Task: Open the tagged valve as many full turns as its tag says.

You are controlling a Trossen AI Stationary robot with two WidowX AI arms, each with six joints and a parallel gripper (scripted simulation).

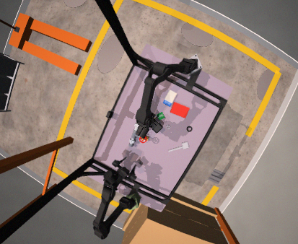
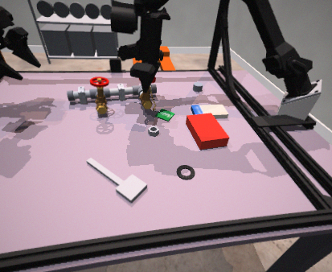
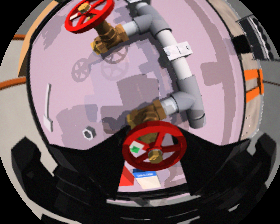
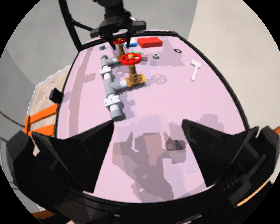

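My left hand is 60 mm short of the green tag, 40 mm to the right of it and 100 mm above it. Round my left hand: red block 170 mm ahead, 140 mm to the left, 90 mm below; grey nut 150 mm ahead, 10 mm to the right, 90 mm below; flat grey wrench 300 mm ahead, 120 mm to the right, 100 mm below.
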